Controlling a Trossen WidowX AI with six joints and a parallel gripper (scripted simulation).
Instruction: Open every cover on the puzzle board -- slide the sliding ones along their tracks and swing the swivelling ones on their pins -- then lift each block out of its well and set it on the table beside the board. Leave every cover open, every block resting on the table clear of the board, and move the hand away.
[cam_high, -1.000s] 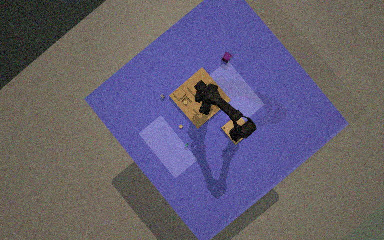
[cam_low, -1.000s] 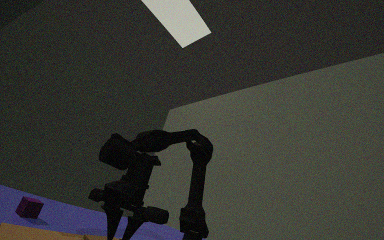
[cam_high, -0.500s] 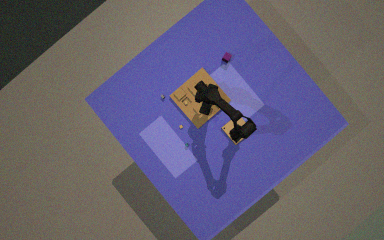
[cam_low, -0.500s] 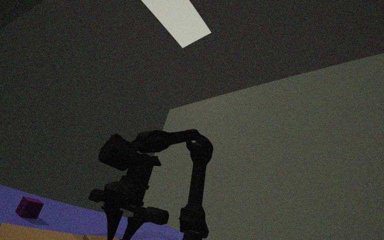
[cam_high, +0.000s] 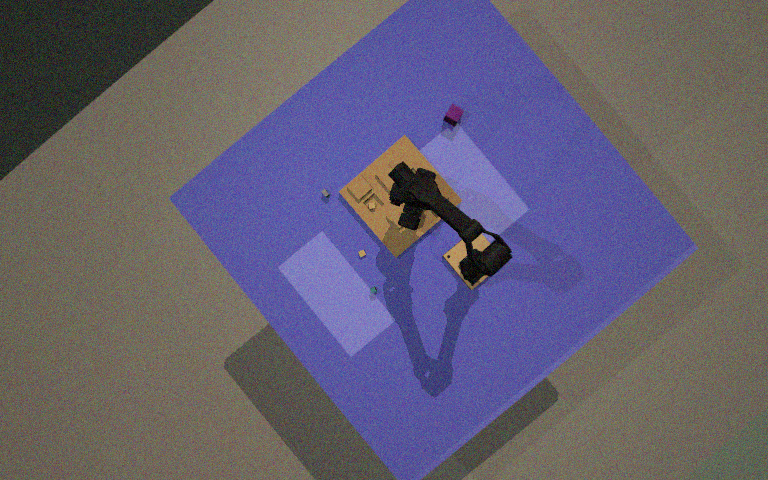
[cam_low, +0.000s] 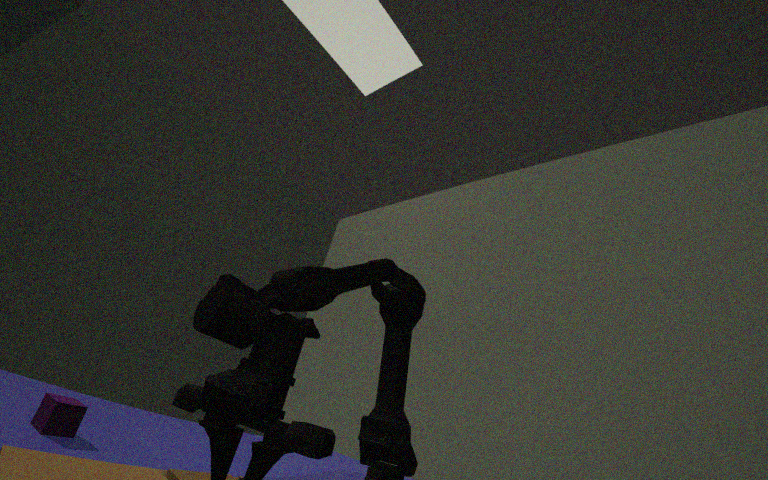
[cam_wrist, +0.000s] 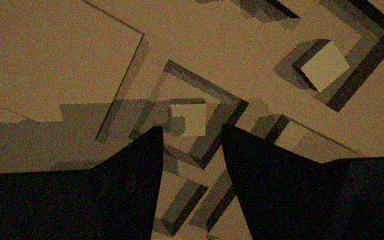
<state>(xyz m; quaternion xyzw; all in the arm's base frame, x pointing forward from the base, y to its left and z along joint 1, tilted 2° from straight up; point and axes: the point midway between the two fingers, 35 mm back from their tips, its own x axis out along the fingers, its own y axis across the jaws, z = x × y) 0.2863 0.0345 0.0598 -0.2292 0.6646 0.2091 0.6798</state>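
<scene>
The small green block lies 28 cm to the left of my gripper tip, 16 cm behind it and 2 cm below it. From my gripper tip the other things lie so: small grey block: 23 cm to the left, 20 cm ahead, 3 cm below; magenta block: 28 cm to the right, 17 cm ahead, 2 cm below.
</scene>
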